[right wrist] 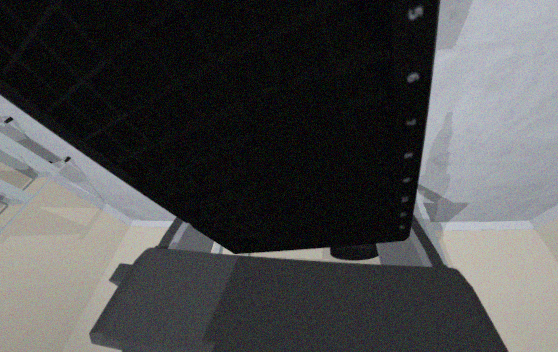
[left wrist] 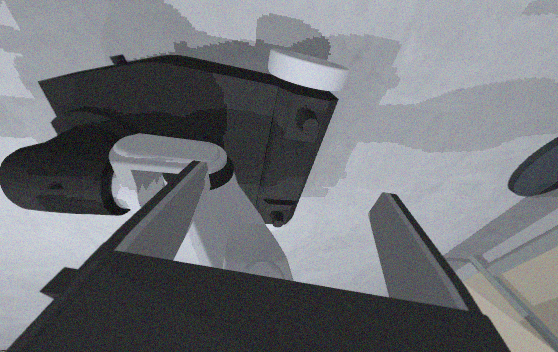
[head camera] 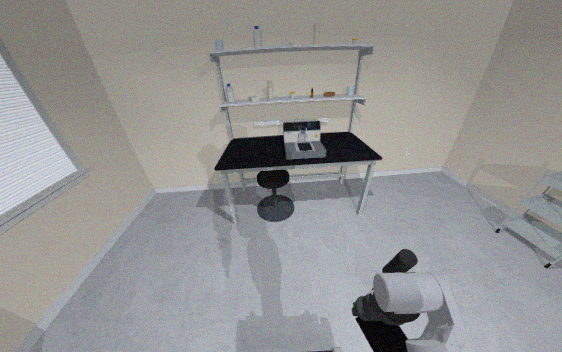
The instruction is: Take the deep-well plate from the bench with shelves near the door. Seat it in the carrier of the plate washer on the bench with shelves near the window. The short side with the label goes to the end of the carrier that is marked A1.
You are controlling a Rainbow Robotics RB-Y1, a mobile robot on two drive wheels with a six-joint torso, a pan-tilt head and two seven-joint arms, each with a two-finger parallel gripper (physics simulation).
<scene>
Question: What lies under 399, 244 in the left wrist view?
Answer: The left gripper.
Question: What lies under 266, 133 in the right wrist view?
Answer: A black deep-well plate.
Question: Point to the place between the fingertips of the right gripper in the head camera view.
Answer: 369, 312
</scene>
